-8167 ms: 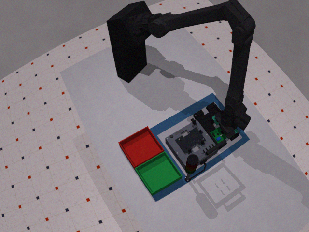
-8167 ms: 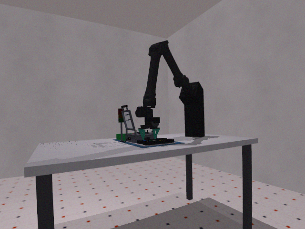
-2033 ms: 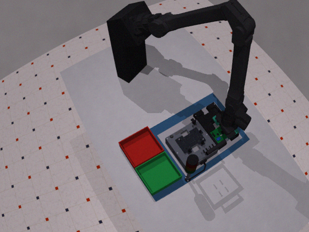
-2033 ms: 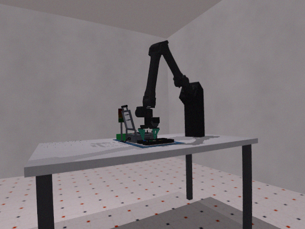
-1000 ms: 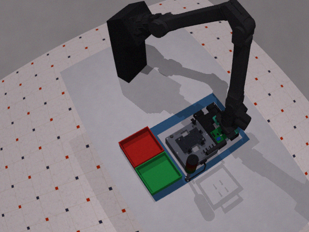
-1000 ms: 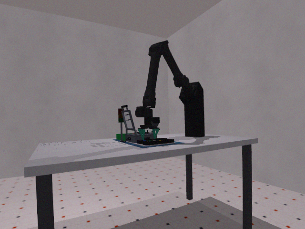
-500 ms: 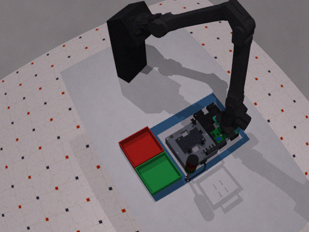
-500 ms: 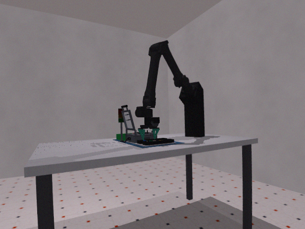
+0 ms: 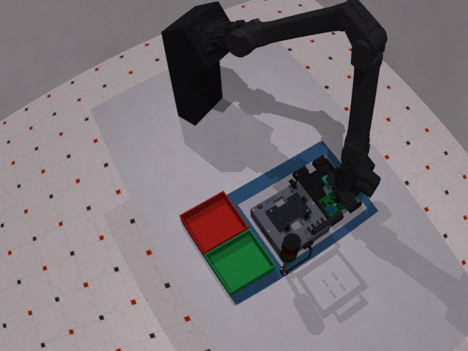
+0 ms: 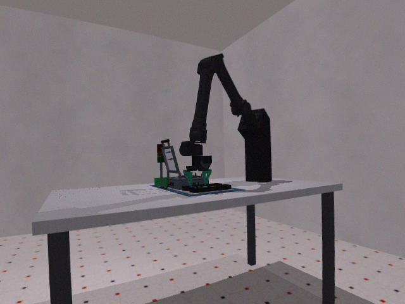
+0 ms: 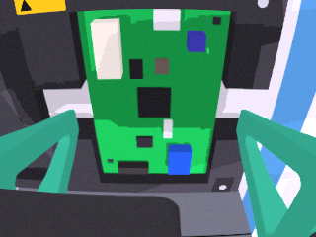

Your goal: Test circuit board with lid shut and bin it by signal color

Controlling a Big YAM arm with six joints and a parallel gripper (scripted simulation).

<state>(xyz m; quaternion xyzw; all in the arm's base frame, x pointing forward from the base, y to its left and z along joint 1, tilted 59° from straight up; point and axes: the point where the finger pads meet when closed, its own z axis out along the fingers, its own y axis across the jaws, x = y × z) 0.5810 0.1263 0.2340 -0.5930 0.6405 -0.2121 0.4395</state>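
Right now the green circuit board is 2 cm below my hand. From my hand the other things lie so: latch hook (8 cm behind, 13 cm to the right, 5 cm above); then tester lid (11 cm ahead, 16 cm to the right, 14 cm above); then tester plate (1 cm behind, 17 cm to the right, 3 cm above).
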